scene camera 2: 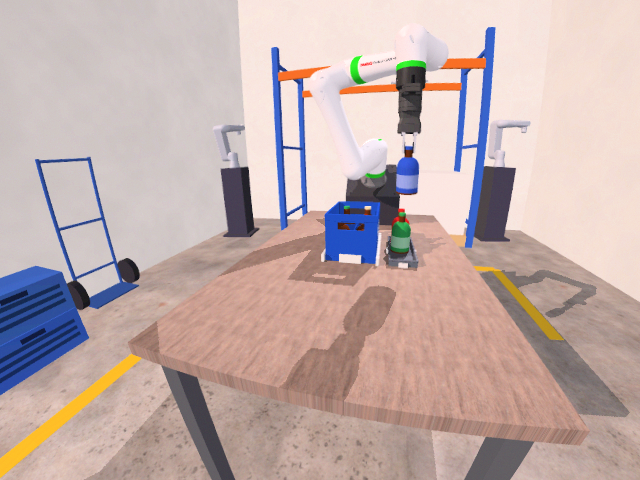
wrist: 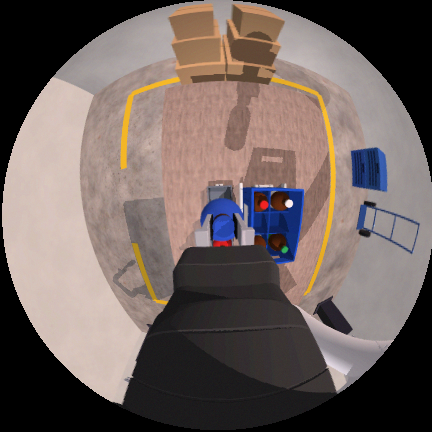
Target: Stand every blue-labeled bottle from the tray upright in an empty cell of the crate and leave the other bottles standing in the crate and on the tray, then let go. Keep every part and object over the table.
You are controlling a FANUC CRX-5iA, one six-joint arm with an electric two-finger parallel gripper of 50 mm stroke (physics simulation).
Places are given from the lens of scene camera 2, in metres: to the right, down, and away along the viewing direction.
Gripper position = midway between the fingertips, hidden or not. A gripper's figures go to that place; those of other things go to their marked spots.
gripper (scene camera 2: 408, 153): 0.29, -0.28, 0.77
blue-labeled bottle (scene camera 2: 407, 179): 0.28, -0.20, 0.78
